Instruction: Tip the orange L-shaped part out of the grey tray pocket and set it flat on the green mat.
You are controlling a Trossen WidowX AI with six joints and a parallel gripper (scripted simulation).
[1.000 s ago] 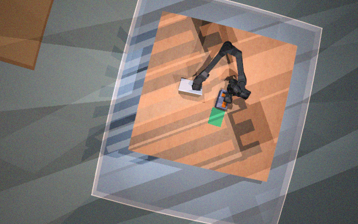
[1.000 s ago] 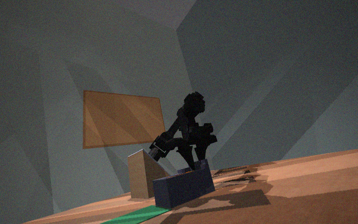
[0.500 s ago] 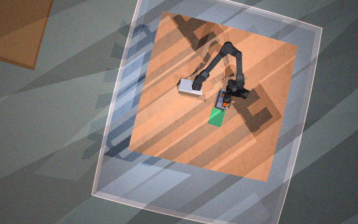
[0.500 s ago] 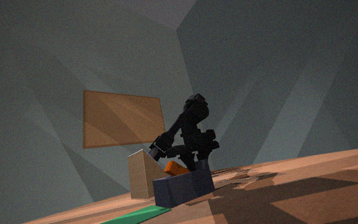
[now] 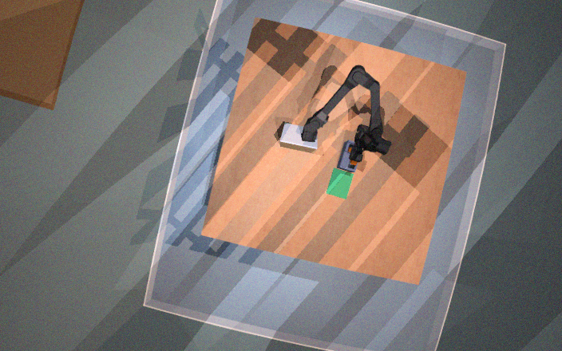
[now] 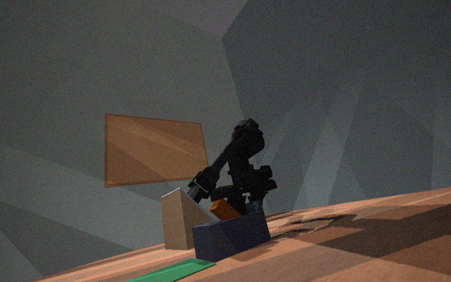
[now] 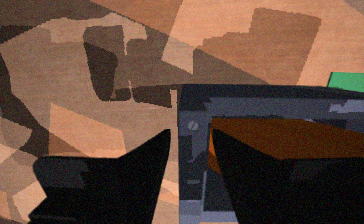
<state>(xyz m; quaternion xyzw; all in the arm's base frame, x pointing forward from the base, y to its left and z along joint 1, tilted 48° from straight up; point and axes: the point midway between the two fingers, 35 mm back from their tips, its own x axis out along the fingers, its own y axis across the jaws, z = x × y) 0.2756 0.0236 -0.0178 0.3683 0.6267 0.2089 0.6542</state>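
My gripper tip is 50 mm to the left of the orange L-shaped part, 20 mm past it and 10 mm below it. From my gripper tip the other things lie so: green mat 220 mm to the right, 50 mm below, 50 mm behind.
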